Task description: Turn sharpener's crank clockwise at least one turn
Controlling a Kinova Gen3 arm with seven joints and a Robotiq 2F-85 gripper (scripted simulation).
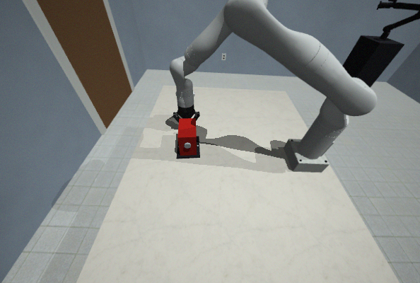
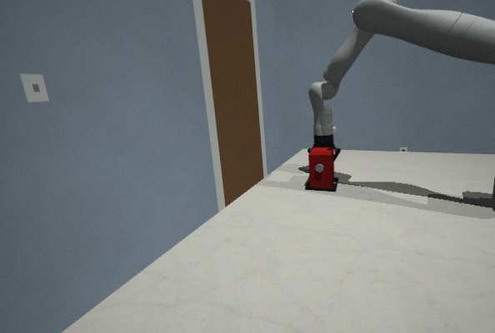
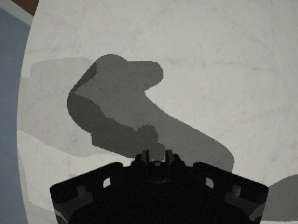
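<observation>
Now: hand 20 mm to the right of the crank knob.
</observation>
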